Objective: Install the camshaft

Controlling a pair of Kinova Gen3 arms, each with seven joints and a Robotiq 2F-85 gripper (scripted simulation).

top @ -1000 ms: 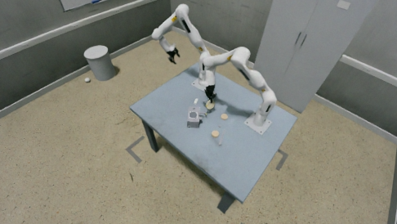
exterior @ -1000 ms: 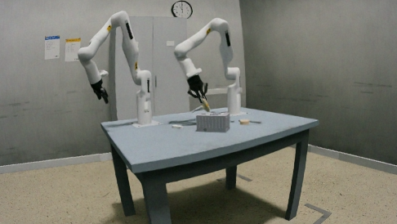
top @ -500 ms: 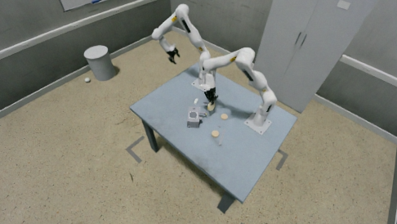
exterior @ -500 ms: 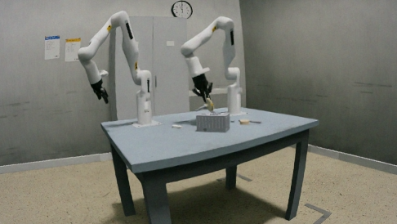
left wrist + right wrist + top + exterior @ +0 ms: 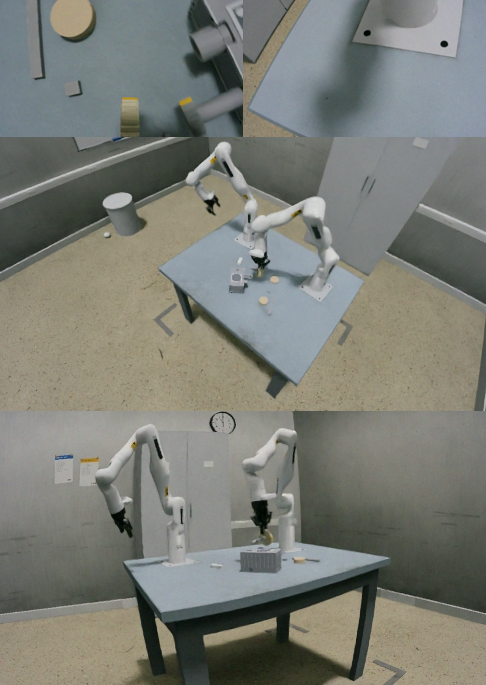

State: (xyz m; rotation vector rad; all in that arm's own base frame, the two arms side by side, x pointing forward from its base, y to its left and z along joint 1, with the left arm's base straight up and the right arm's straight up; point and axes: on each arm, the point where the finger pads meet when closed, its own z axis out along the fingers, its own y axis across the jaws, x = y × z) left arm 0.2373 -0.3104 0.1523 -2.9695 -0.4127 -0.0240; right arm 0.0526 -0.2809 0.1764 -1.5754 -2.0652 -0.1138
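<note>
Now: the tan camshaft gear 1 cm ahead of my left hand, 3 cm to the right of it and 4 cm below it. Round my left hand: tan disc: 10 cm ahead, 13 cm to the left, 14 cm below; then small grey block: 1 cm ahead, 10 cm to the left, 15 cm below; then crank gear: 3 cm ahead, 4 cm to the right, 9 cm below.
</note>
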